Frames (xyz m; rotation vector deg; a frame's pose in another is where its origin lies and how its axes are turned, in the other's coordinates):
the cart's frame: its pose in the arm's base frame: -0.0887 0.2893 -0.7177 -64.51 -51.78 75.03
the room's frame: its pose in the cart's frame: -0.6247 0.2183 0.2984 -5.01 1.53 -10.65
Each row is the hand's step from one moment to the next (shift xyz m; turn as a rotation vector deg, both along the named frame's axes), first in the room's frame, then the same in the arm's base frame.
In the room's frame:
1: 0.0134 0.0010 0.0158 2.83 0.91 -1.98
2: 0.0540 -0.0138 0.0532 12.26 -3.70 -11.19
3: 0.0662 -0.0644 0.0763 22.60 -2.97 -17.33
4: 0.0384 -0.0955 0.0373 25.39 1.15 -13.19
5: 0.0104 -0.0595 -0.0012 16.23 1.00 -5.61
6: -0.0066 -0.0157 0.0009 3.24 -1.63 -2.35
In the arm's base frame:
1: -0.0136 0.0155 0.0026 2.23 2.61 -1.00
2: -0.0417 0.0592 0.0263 13.35 10.18 2.74
3: -0.0548 0.0694 0.0808 20.80 19.59 1.80
4: -0.0163 0.0336 0.1029 16.56 23.32 -1.36
5: 0.0117 0.0042 0.0591 7.79 15.32 -0.67
6: 0.0005 -0.0079 0.0151 3.03 2.71 1.47

